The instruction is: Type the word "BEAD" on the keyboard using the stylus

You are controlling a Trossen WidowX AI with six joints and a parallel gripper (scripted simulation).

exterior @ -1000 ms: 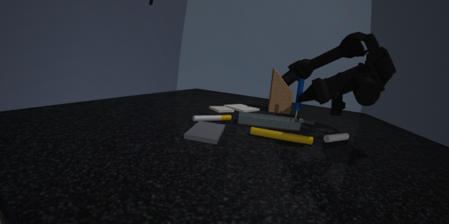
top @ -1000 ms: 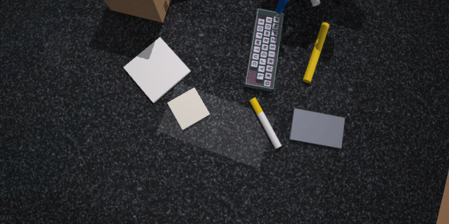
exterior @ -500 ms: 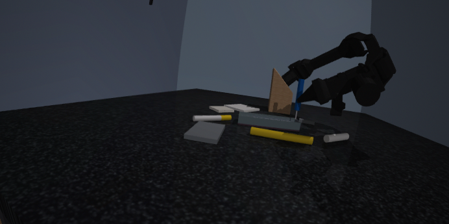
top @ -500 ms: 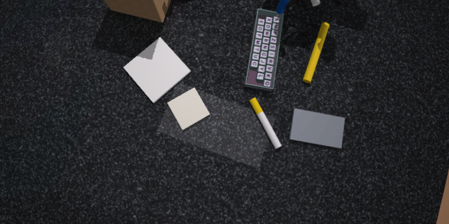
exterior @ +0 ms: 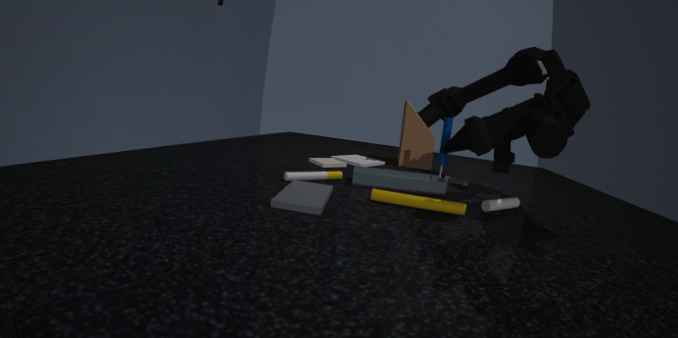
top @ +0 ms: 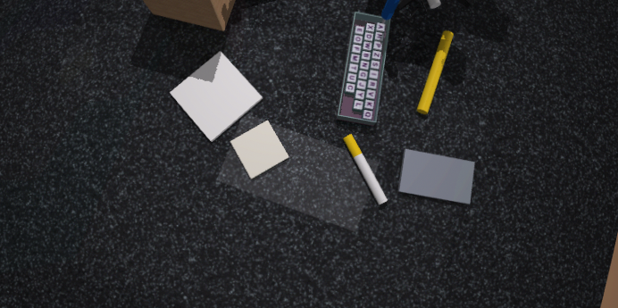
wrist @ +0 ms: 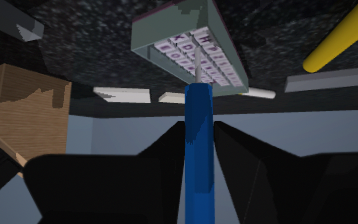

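Now: gripper tip 110 mm short of the yellow rod, 80 mm above it and 40 mm to the left of it. From my gripper tip the other things lie so: white cylinder 120 mm to the left, 80 mm below, 50 mm ahead; stylus tip 50 mm below; blue stylus 10 mm below.
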